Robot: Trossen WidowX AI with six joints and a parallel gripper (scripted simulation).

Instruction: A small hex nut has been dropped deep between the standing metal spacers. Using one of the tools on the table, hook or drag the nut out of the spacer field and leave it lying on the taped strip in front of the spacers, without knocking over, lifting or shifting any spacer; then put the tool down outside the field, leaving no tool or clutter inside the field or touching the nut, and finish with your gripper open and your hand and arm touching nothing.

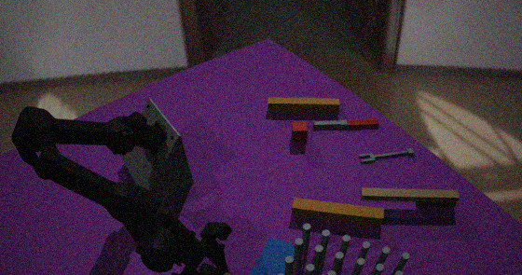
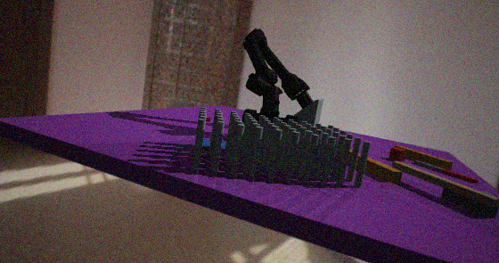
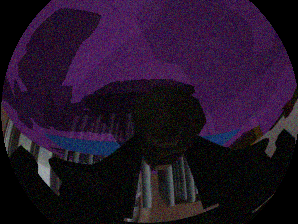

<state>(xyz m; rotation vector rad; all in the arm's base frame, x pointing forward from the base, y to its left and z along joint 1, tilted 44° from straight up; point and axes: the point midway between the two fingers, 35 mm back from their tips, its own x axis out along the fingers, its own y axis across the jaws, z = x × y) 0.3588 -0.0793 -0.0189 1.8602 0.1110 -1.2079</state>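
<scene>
My gripper tip is now 9 cm short of the blue taped strip and 1 cm above it. Round my gripper tip: red block: 41 cm to the left, 27 cm behind, 1 cm above; then small red thing: 34 cm to the right, 18 cm behind; then thin rod: 9 cm ahead, 5 cm to the left.
</scene>
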